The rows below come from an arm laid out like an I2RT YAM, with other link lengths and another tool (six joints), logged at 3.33 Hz.
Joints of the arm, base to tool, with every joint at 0 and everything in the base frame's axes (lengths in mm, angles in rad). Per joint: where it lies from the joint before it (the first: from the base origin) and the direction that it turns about. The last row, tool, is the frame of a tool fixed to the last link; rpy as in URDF.
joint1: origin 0.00 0.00 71.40 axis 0 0 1
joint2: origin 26.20 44.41 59.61 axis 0 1 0
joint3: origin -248.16 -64.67 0.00 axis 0 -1 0
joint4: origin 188.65 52.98 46.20 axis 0 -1 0
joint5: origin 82.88 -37.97 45.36 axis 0 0 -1
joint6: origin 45.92 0.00 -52.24 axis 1 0 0
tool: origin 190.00 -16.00 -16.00 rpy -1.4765 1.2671 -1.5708
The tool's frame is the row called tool.
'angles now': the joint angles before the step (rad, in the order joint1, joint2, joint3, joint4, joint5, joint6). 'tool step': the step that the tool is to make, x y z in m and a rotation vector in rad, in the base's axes. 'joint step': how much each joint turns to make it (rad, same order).
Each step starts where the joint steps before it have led.
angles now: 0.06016 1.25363 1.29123 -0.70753 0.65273 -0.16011
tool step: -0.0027 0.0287 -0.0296 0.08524 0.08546 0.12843
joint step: -0.00183 -0.02011 -0.02093 -0.06941 -0.15759 -0.01874
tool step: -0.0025 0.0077 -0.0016 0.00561 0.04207 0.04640
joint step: 0.00134 0.00812 0.04091 -0.06158 -0.03836 -0.02810
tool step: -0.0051 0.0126 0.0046 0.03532 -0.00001 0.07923
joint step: -0.02182 -0.04638 0.01424 -0.03990 -0.09763 -0.04781
